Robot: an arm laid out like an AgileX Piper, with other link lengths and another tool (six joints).
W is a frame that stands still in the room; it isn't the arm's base.
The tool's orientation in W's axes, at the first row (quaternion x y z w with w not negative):
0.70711, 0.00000, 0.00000, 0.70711
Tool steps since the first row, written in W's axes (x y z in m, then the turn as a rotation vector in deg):
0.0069, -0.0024, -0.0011, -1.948, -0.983, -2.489
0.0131, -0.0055, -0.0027, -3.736, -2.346, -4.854
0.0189, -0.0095, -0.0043, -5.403, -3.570, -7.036
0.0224, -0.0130, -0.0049, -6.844, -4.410, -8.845
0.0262, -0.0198, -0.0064, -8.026, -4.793, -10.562
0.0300, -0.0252, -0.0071, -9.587, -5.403, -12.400
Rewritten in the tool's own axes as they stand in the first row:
0.0069, -0.0011, 0.0024, -1.948, -2.489, 0.983
0.0131, -0.0027, 0.0055, -3.736, -4.854, 2.346
0.0189, -0.0043, 0.0095, -5.403, -7.036, 3.570
0.0224, -0.0049, 0.0130, -6.844, -8.845, 4.410
0.0262, -0.0064, 0.0198, -8.026, -10.562, 4.793
0.0300, -0.0071, 0.0252, -9.587, -12.400, 5.403

